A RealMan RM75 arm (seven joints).
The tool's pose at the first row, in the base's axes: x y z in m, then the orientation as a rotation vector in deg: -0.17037 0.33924 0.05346 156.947 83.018 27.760
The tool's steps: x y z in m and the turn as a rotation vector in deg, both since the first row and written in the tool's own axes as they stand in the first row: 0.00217 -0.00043 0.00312 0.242 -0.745 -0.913; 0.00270 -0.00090 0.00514 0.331 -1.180 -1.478; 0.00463 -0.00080 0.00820 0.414 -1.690 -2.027; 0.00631 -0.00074 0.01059 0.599 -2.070 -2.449; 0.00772 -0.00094 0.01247 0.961 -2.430 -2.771; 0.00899 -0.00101 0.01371 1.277 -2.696 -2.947
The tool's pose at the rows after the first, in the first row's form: -0.16873 0.34167 0.05101 156.221 84.192 26.519; -0.16828 0.34265 0.04916 155.724 84.878 25.825; -0.16635 0.34457 0.04677 155.218 85.518 25.029; -0.16477 0.34622 0.04495 154.917 86.088 24.361; -0.16368 0.34774 0.04351 154.836 86.649 23.617; -0.16273 0.34898 0.04266 154.864 87.014 23.038
